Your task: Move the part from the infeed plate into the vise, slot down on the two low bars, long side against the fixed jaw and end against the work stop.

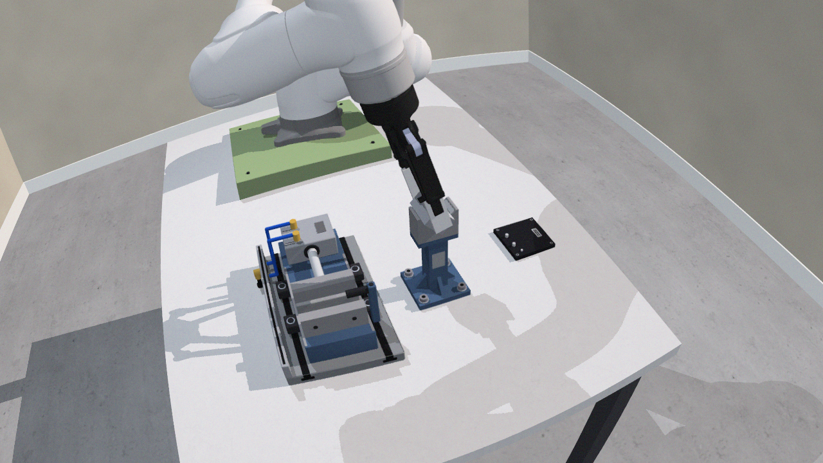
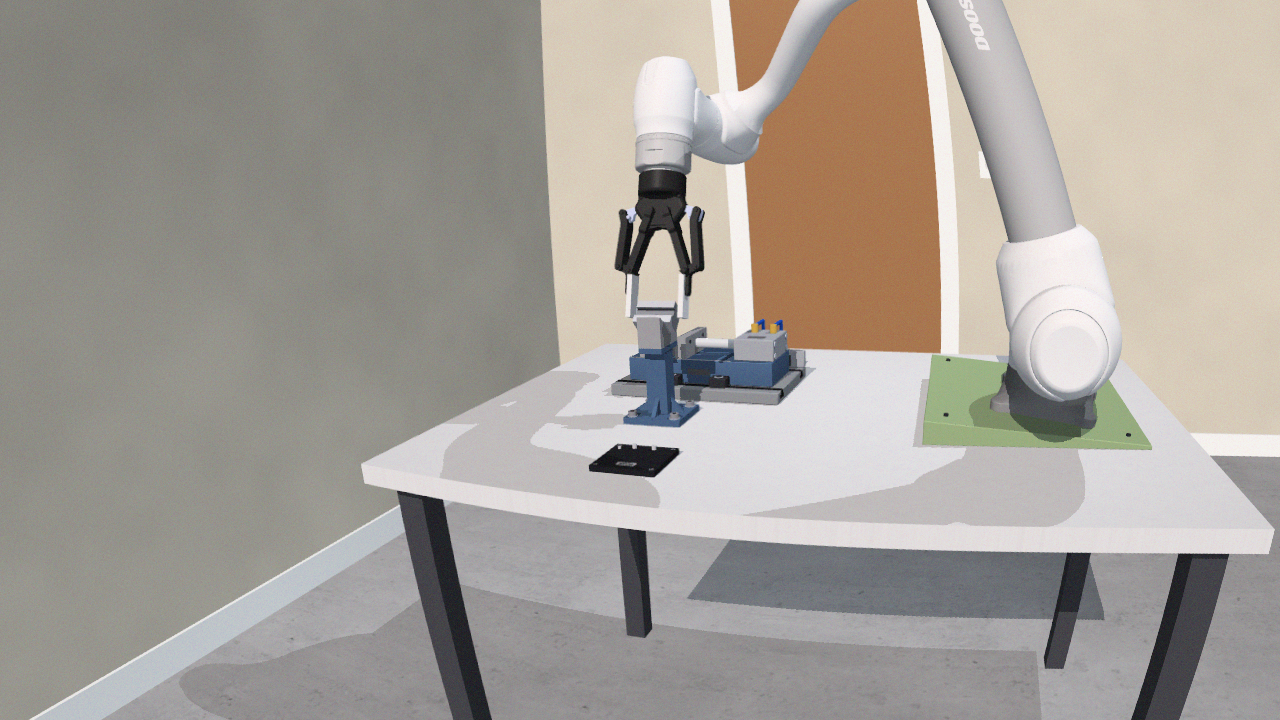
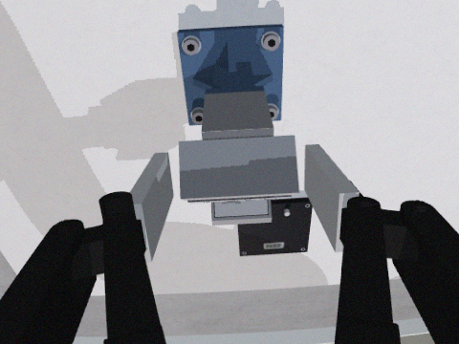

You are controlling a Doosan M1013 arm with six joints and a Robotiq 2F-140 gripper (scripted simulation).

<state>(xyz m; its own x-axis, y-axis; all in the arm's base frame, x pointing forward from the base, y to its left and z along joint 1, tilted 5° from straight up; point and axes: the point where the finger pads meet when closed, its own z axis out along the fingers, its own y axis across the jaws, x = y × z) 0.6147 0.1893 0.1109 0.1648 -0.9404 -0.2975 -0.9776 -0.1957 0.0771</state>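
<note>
My gripper is now 20 mm above the part and 10 mm to the right of it. Also, from my hand: blue work stop post 120 mm below, 100 mm to the right, 80 mm ahead; then blue v-block stand 120 mm below, 10 mm to the left; then work stop 120 mm to the right, 90 mm below, 80 mm ahead.
</note>
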